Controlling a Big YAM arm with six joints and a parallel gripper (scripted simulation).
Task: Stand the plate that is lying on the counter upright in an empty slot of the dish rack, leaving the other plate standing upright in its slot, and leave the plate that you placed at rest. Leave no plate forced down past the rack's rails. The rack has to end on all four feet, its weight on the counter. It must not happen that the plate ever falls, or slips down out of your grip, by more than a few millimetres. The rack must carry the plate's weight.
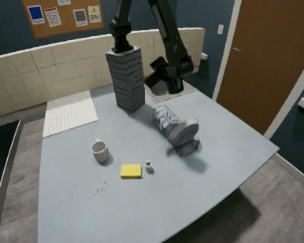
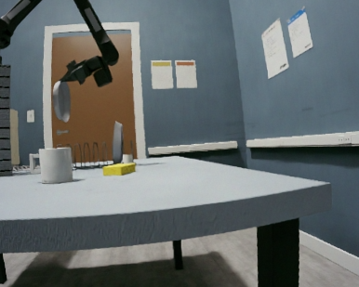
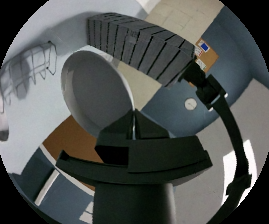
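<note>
My hand is 10 mm past the white plate, 50 mm to the right of it and 80 mm above it. The rest, counted from my hand: white draining mat: 470 mm behind, 530 mm to the right, 380 mm below; then white mug: 90 mm ahead, 390 mm to the right, 340 mm below; then small white cup: 280 mm ahead, 210 mm to the right, 370 mm below.
</note>
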